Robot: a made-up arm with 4 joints. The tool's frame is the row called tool.
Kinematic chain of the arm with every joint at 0, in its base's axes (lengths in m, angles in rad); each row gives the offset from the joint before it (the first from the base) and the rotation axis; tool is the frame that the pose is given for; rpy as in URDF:
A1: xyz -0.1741 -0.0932 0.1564 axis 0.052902 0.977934 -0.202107
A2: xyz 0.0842 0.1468 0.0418 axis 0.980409 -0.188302 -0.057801
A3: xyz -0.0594 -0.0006 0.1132 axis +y
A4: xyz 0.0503 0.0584 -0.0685 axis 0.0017 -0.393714 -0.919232
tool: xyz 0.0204 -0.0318 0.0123 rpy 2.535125 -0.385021 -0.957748
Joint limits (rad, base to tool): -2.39..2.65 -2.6..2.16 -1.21..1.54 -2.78..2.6
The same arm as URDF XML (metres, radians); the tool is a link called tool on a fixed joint. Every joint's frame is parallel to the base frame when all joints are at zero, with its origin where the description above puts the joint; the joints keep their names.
<robot name="arm">
<joint name="A1" type="revolute"><parent link="base_link"/><child link="link1"/><origin xyz="-0.1741 -0.0932 0.1564" rpy="0.0000 0.0000 0.0000"/><axis xyz="0.052902 0.977934 -0.202107"/><limit lower="-2.3900" upper="2.6500"/></joint>
<joint name="A2" type="revolute"><parent link="link1"/><child link="link2"/><origin xyz="0.0842 0.1468 0.0418" rpy="0.0000 0.0000 0.0000"/><axis xyz="0.980409 -0.188302 -0.057801"/><limit lower="-2.6000" upper="2.1600"/></joint>
<joint name="A3" type="revolute"><parent link="link2"/><child link="link3"/><origin xyz="-0.0594 -0.0006 0.1132" rpy="0.0000 0.0000 0.0000"/><axis xyz="0 1 0"/><limit lower="-1.2100" upper="1.5400"/></joint>
<joint name="A4" type="revolute"><parent link="link3"/><child link="link4"/><origin xyz="0.0503 0.0584 -0.0685" rpy="0.0000 0.0000 0.0000"/><axis xyz="0.0017 -0.393714 -0.919232"/><limit lower="-2.7800" upper="2.6000"/></joint>
<joint name="tool_fixed" type="fixed"><parent link="link4"/><child link="tool"/><origin xyz="0.0204 -0.0318 0.0123" rpy="2.5351 -0.3850 -0.9577"/></joint>
<link name="base_link"/>
<link name="link1"/>
<link name="link2"/>
<link name="link3"/>
<link name="link4"/>
<link name="tool"/>
</robot>

